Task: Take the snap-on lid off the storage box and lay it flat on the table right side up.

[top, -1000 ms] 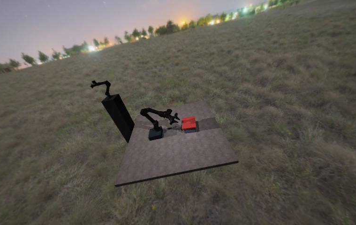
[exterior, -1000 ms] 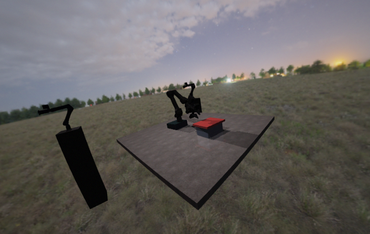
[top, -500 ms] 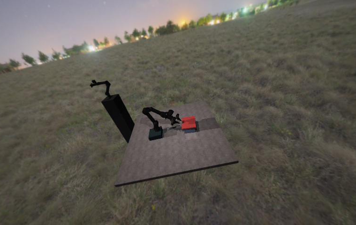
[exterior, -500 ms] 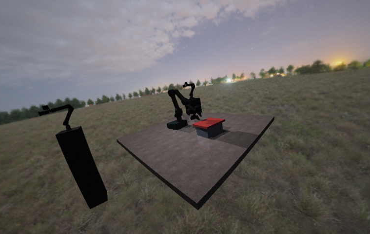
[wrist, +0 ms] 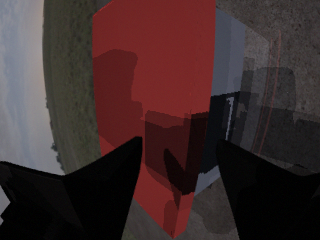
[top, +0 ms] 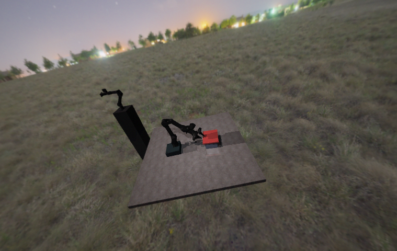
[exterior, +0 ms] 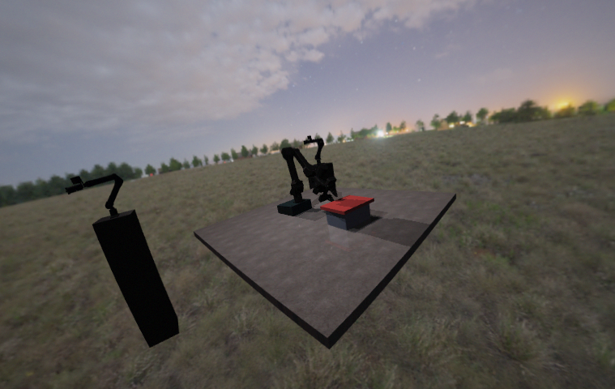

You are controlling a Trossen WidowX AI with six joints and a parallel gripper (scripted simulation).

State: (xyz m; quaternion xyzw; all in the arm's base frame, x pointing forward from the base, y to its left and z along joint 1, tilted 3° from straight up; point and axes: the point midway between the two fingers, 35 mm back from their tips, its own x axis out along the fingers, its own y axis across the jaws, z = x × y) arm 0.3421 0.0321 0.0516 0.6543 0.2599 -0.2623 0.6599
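Now: gripper tip 9 cm short of the red lid and 1 cm above it. Also, from my gripper tip: grey storage box 9 cm ahead, 6 cm below.
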